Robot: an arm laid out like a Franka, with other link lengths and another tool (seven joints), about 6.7 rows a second.
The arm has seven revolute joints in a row. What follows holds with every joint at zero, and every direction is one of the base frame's. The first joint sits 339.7 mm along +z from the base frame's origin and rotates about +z. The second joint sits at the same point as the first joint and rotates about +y. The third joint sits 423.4 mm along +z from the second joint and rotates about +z. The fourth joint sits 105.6 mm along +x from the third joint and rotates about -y. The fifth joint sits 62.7 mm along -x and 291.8 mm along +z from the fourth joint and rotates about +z. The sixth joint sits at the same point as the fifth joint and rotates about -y. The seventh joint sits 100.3 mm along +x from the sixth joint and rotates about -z. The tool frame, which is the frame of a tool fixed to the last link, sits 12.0 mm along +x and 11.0 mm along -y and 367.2 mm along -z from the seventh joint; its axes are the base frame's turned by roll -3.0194, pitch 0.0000 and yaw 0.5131 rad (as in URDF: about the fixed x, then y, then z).
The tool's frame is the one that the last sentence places.
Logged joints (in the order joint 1, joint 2, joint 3, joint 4, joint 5, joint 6, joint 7), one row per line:
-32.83 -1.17 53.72 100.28 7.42 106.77 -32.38
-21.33 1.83 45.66 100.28 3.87 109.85 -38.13
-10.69 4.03 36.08 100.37 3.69 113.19 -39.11
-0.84 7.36 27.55 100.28 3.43 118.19 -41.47
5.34 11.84 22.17 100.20 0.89 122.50 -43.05
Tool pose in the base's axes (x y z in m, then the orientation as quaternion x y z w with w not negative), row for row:
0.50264 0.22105 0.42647 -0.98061 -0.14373 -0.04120 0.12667
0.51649 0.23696 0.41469 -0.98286 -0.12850 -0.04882 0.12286
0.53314 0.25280 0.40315 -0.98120 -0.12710 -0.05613 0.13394
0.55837 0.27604 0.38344 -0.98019 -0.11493 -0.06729 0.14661
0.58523 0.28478 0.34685 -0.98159 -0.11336 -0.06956 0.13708
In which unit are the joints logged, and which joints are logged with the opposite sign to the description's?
The joints are logged in degrees. Opposite sign: joint 4, joint 7.
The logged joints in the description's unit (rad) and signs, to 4 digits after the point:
-0.5730 -0.0204 0.9376 -1.7502 0.1295 1.8635 0.5651
-0.3723 0.0319 0.7969 -1.7502 0.0675 1.9172 0.6655
-0.1866 0.0703 0.6297 -1.7518 0.0644 1.9755 0.6826
-0.0147 0.1285 0.4808 -1.7502 0.0599 2.0628 0.7238
0.0932 0.2066 0.3869 -1.7488 0.0155 2.1380 0.7514

